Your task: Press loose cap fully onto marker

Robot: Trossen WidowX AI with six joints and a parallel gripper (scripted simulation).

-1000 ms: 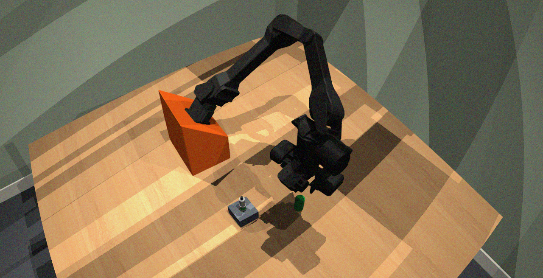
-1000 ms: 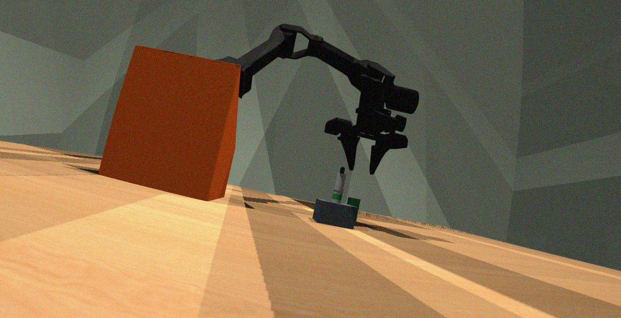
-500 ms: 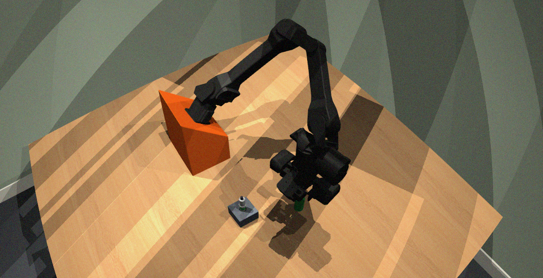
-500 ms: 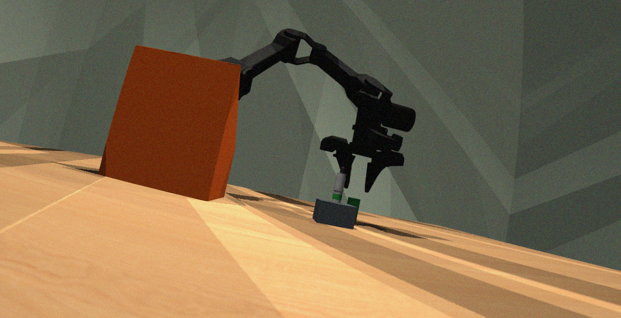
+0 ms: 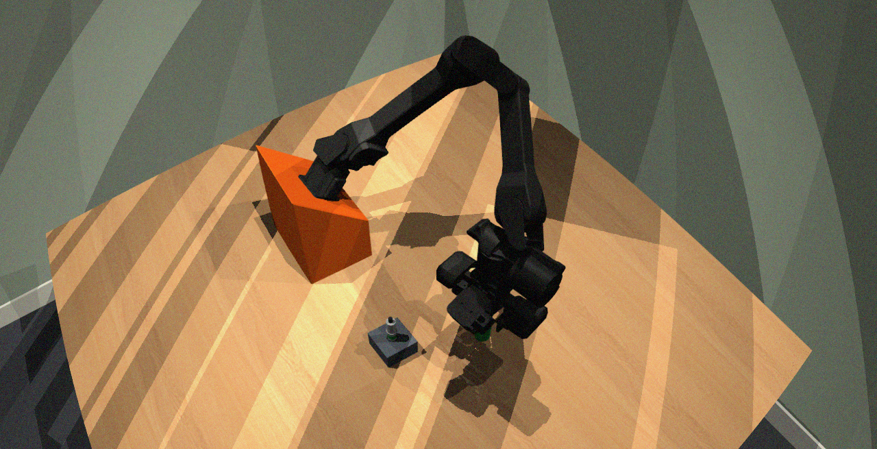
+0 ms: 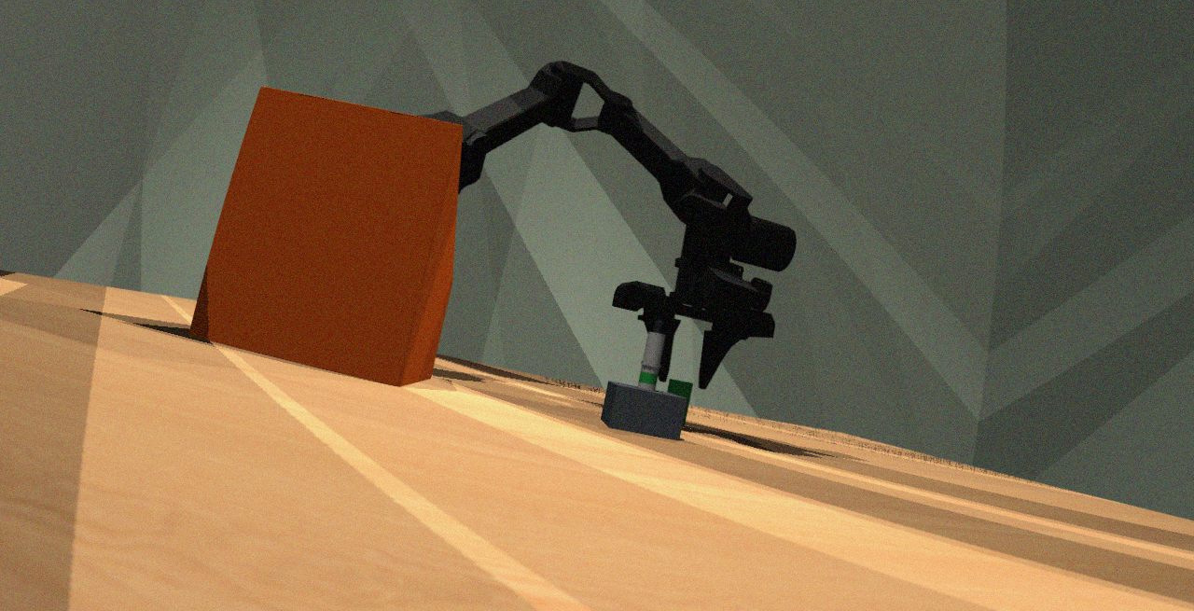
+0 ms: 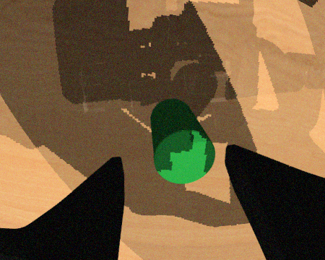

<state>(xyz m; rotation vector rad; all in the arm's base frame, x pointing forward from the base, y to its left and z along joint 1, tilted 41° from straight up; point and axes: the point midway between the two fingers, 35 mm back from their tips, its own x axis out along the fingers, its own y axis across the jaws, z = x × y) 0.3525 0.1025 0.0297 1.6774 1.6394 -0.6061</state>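
My gripper tip is 2 cm above the green cap.
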